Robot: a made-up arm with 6 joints. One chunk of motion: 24 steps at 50 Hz.
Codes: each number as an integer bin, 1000 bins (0 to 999) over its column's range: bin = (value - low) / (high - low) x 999, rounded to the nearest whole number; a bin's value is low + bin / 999 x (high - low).
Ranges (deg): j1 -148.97..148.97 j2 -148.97..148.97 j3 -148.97..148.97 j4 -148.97..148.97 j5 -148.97..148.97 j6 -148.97..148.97
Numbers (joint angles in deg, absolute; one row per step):
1: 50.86 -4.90 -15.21 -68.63 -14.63 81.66
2: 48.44 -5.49 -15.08 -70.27 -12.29 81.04
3: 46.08 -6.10 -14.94 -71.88 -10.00 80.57
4: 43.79 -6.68 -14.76 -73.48 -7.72 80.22
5: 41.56 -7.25 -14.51 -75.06 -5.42 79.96
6: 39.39 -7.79 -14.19 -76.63 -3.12 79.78
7: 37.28 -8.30 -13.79 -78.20 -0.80 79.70
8: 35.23 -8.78 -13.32 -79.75 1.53 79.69
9: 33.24 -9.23 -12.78 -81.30 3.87 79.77
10: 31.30 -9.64 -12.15 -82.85 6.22 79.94
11: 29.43 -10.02 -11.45 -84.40 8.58 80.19
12: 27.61 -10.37 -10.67 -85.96 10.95 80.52
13: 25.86 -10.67 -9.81 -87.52 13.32 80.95
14: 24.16 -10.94 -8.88 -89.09 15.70 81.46
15: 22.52 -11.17 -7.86 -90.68 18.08 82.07
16: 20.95 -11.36 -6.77 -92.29 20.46 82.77
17: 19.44 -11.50 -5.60 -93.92 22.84 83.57
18: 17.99 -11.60 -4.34 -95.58 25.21 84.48
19: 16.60 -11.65 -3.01 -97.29 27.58 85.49
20: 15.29 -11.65 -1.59 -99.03 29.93 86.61
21: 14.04 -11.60 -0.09 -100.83 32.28 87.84
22: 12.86 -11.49 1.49 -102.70 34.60 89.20
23: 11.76 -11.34 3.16 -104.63 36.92 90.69
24: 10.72 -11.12 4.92 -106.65 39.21 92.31
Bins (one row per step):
1: 670 483 449 269 450 773
2: 662 481 449 264 458 771
3: 654 479 449 258 466 770
4: 646 477 450 253 474 768
5: 639 475 451 248 481 768
6: 632 473 452 243 489 767
7: 625 472 453 237 497 767
8: 618 470 455 232 505 767
9: 611 469 457 227 512 767
10: 604 467 459 222 520 768
11: 598 466 461 217 528 768
12: 592 465 464 211 536 769
13: 586 464 467 206 544 771
14: 581 463 470 201 552 773
15: 575 462 473 195 560 775
16: 570 461 477 190 568 777
17: 565 461 481 185 576 780
18: 560 461 485 179 584 783
19: 555 460 489 173 592 786
20: 551 460 494 167 600 790
21: 547 461 499 161 608 794
22: 543 461 504 155 616 799
23: 539 461 510 149 623 804
24: 535 462 516 142 631 809

